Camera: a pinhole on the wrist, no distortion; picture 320 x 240 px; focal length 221.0 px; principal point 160.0 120.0 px. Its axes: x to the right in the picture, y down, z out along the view. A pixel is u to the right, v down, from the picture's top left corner.
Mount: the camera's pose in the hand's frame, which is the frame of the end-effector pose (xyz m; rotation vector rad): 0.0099 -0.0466 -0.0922 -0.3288 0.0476 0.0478
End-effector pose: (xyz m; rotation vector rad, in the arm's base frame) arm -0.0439 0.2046 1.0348 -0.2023 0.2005 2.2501
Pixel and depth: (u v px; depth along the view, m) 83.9 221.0 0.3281
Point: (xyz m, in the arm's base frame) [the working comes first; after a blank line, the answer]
In the camera's frame: -0.1130 0.1499 0.3281

-0.1481 0.0446 1.2420
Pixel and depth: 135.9 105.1 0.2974
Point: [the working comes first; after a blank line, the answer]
In the camera's frame: -0.0324 -0.0201 0.2974

-0.0758 0.2206 1.2312
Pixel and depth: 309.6 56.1 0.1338
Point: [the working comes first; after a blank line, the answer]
In the camera's frame: 0.0906 -0.0387 0.1338

-0.0867 0.3168 1.0498
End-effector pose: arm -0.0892 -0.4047 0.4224 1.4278 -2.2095 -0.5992
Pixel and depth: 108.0 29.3 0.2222
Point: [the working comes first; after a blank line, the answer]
In the camera's frame: -0.0523 -0.0912 0.2222

-0.1190 -0.3840 0.2613
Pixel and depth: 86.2 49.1 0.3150
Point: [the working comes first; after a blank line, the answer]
In the camera's frame: -0.1052 -0.1011 0.3150

-0.1685 -0.3211 0.1898
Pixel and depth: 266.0 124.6 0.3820
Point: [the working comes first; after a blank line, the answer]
In the camera's frame: 0.1832 0.0080 0.3820

-0.3803 -0.5305 0.2940
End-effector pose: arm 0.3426 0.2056 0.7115 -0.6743 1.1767 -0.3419
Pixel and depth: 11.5 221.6 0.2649
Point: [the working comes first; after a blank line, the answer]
In the camera's frame: -0.1780 0.1218 0.2649

0.3882 0.4511 0.7648
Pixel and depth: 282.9 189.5 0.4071
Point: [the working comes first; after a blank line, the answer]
In the camera's frame: 0.2264 0.1280 0.4071

0.6327 0.3003 0.4466
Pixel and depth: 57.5 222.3 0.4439
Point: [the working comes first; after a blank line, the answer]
In the camera's frame: -0.2059 0.2055 0.4439

0.4992 0.6126 0.7274
